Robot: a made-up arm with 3 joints. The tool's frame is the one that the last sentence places.
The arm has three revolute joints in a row. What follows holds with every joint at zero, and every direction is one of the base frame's. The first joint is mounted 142 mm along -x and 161 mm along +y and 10 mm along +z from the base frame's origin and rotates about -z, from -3.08 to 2.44 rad. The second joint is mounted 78 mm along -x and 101 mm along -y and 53 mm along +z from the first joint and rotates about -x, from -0.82 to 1.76 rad. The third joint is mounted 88 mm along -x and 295 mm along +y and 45 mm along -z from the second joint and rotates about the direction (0.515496, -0.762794, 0.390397), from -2.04 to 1.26 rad. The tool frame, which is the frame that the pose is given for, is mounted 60 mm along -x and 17 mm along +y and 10 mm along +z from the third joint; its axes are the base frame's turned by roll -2.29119, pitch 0.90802 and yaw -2.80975 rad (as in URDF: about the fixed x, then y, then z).
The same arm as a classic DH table. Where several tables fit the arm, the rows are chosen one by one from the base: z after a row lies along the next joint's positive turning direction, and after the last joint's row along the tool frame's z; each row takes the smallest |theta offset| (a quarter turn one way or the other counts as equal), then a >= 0, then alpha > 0; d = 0 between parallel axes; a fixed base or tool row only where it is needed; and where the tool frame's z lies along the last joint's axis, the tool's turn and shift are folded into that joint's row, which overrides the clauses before.
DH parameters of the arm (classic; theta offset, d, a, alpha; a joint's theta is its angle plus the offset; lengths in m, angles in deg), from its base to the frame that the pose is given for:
base (fixed): -48.59 0 -0.2147 180
joint 1: 41.41 -0.063 0.101 -90
joint 2: -62.9 -0.0043 -0.0943 -121.03
joint 3: -51.81 -0.3364 0.0258 -50.66
tool (fixed): 36.01 -0.0537 0 0
Joint limits (deg, base to tool): -176.47..139.8 -46.98..100.84 -116.88..72.19

